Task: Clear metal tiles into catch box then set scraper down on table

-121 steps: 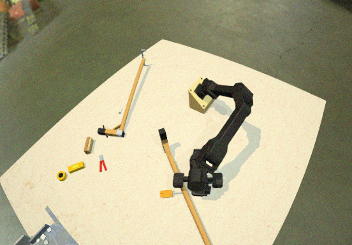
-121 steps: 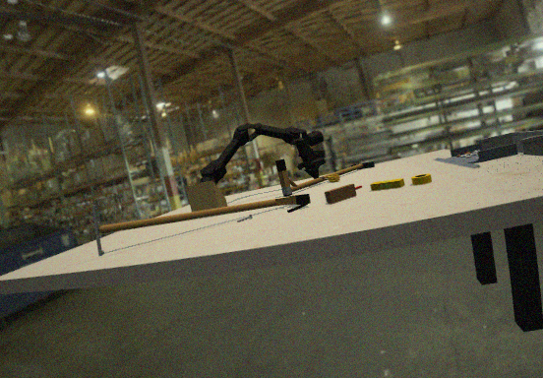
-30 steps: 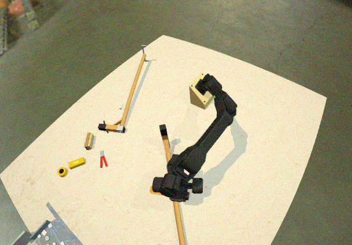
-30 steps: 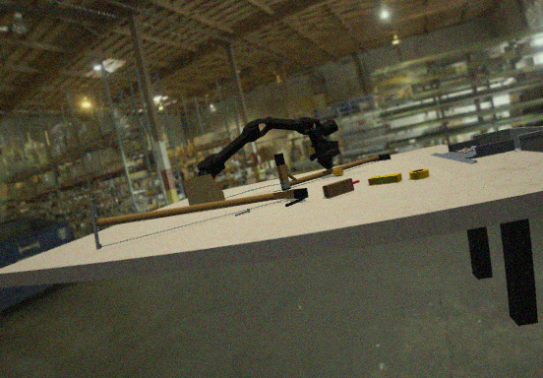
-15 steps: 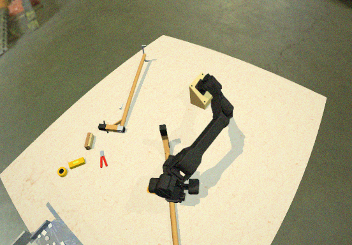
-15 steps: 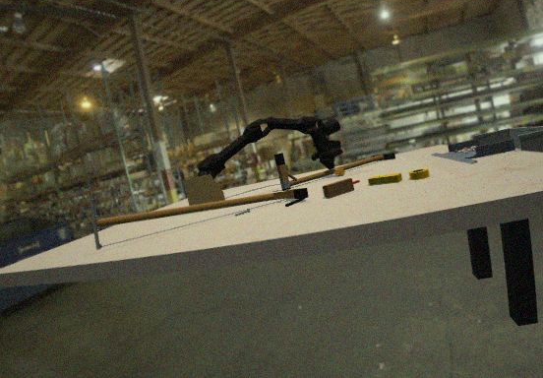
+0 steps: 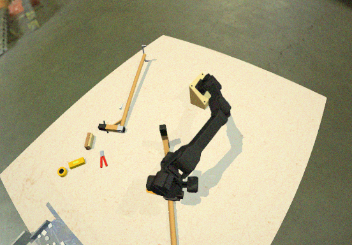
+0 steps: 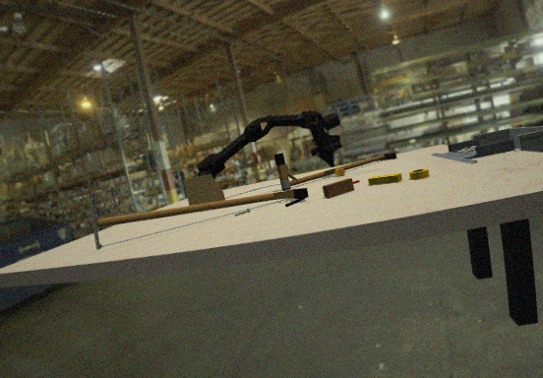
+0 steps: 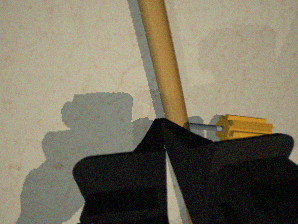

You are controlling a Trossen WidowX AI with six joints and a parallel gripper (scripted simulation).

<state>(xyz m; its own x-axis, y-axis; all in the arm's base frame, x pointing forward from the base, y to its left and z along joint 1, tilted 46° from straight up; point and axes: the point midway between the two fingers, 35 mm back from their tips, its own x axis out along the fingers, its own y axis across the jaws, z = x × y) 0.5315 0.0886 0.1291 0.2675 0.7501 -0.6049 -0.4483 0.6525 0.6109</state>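
The screwdriver is 20 mm ahead of my gripper tip, 90 mm to the right of it and 20 mm below it. Also, from my gripper tip: yellow tape roll: 200 mm ahead, 540 mm to the right, 30 mm below; yellow level: 110 mm ahead, 510 mm to the right, 20 mm below; wooden block: 20 mm behind, 520 mm to the right, 20 mm below.
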